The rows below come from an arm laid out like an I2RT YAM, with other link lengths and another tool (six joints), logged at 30 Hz.
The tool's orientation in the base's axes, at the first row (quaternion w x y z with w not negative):
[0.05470 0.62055 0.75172 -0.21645]
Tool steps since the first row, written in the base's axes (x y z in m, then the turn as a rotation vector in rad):
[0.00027 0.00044 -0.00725 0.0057 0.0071 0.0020]
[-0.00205 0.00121 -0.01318 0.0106 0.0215 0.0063]
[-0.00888 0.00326 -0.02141 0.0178 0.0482 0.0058]
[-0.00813 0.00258 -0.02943 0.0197 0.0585 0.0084]
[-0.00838 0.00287 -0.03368 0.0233 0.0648 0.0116]
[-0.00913 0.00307 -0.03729 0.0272 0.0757 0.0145]
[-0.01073 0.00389 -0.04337 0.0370 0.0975 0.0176]
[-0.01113 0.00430 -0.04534 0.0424 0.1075 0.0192]
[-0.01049 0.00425 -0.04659 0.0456 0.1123 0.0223]
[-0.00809 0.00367 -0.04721 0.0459 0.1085 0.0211]
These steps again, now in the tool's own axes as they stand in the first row. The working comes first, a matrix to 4 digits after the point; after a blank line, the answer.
The tool's axes in the first row as the columns of a matrix, in the base's axes (used below as rounded here):
[-0.2239 0.9566 -0.1864]
[0.9093 0.1361 -0.3933]
[-0.3509 -0.2575 -0.9003]

[0.00288 0.00219 0.00630 0.0045 0.0059 -0.0057]
[0.00618 0.00160 0.01177 0.0150 0.0114 -0.0161]
[0.01247 -0.00254 0.01965 0.0378 0.0221 -0.0275]
[0.01449 0.00015 0.02700 0.0458 0.0246 -0.0342]
[0.01630 0.00105 0.03076 0.0496 0.0281 -0.0403]
[0.01792 0.00129 0.03407 0.0577 0.0326 -0.0479]
[0.02116 0.00143 0.03952 0.0742 0.0441 -0.0611]
[0.02231 0.00161 0.04120 0.0815 0.0502 -0.0675]
[0.02256 0.00254 0.04223 0.0841 0.0532 -0.0727]
[0.02171 0.00492 0.04257 0.0810 0.0532 -0.0702]

